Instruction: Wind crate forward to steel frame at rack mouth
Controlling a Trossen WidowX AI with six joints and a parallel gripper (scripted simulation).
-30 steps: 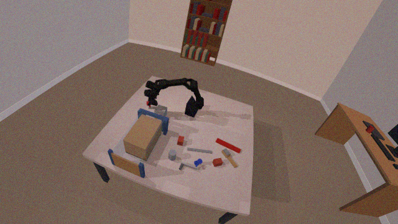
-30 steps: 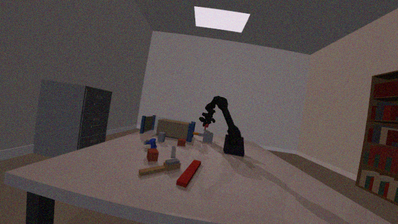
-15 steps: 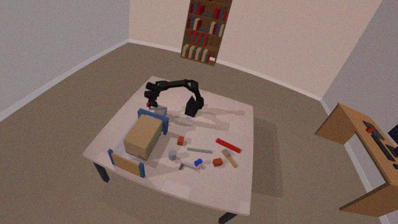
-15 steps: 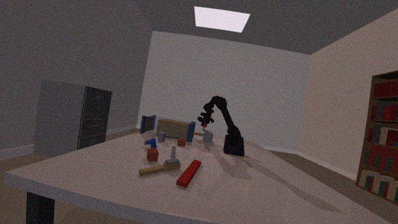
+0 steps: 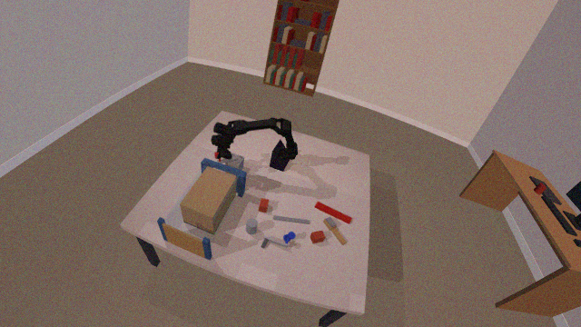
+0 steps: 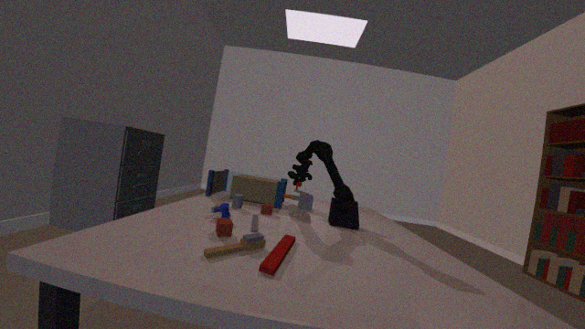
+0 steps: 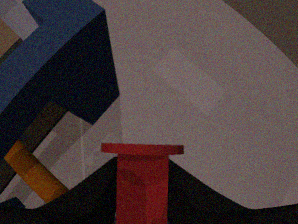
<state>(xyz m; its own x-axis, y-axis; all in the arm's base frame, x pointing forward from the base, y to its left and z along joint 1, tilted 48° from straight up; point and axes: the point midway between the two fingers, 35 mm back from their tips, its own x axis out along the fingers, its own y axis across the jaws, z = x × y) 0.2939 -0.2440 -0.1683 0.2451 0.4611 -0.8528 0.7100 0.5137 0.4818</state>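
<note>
Now: gripper tip 40 mm past the winch handle, 30 mm to the right of it and 30 mm above it. Round my gripper tip: blue frame (70 mm ahead, 90 mm to the left, 30 mm below); red knob (10 mm behind, 10 mm to the left); grey winch (110 mm behind, 60 mm to the left, 100 mm below).
</note>
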